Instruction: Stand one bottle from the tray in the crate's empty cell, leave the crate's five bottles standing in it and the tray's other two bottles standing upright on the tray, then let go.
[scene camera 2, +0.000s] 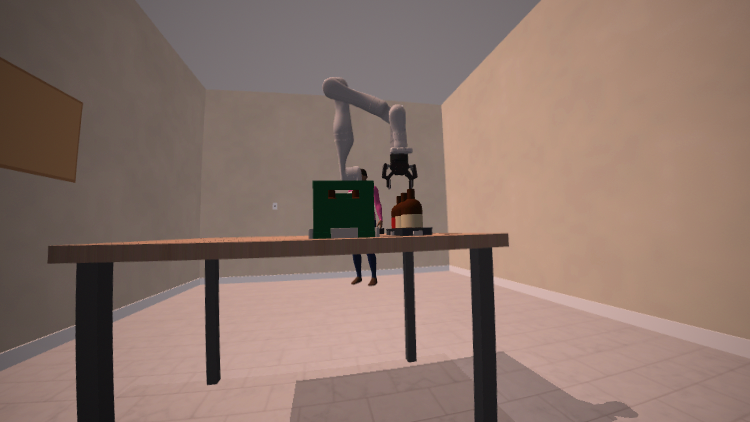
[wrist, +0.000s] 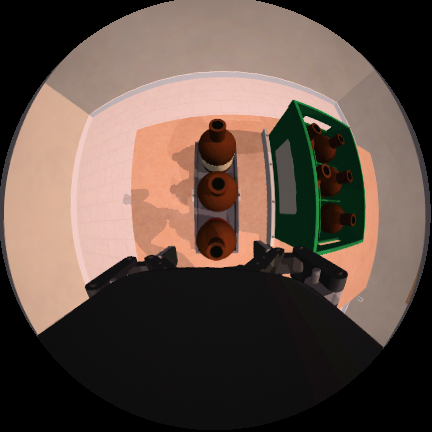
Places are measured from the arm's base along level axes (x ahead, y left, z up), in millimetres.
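Pixels of known places: gripper, fingertip midpoint: (scene camera 2: 400, 189) (wrist: 214, 252).
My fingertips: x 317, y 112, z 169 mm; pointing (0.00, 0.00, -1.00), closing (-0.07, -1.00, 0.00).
Observation:
Behind a point stands the place of what it marks.
My gripper (scene camera 2: 400, 185) {x 317, y 112, z 169 mm} (wrist: 214, 252) {x 317, y 112, z 169 mm} is open and empty, pointing down with its fingertips at about bottle-top height in the scene view. The tray (scene camera 2: 425, 230) {x 538, y 109, z -4 mm} (wrist: 202, 214) {x 356, y 138, z -14 mm} holds three upright brown bottles in a row: a far one (scene camera 2: 411, 207) {x 520, y 70, z 73 mm} (wrist: 217, 147) {x 466, y 86, z 101 mm} with a cream label, a middle one (wrist: 218, 194) {x 383, y 97, z 120 mm} and a near one (wrist: 215, 235) {x 323, y 110, z 105 mm}. In the wrist view the near one shows closest to the fingertips, between them. The green crate (scene camera 2: 322, 215) {x 525, y -221, z 49 mm} (wrist: 305, 220) {x 326, y -37, z 129 mm} stands beside the tray with five brown bottles, among them one at its near right (wrist: 334, 218) {x 310, y -151, z 103 mm}. Its near-left cell is hidden by the crate wall.
A low grey rail (wrist: 270, 200) {x 367, y -30, z 7 mm} runs along the crate's tray side. The crate's walls rise between its cells and the tray. Both stand on the wooden table (scene camera 2: 209, 248) {x 608, y -502, z -34 mm} (wrist: 155, 150) {x 556, y 251, z -20 mm}. A person (scene camera 2: 377, 202) stands behind the table.

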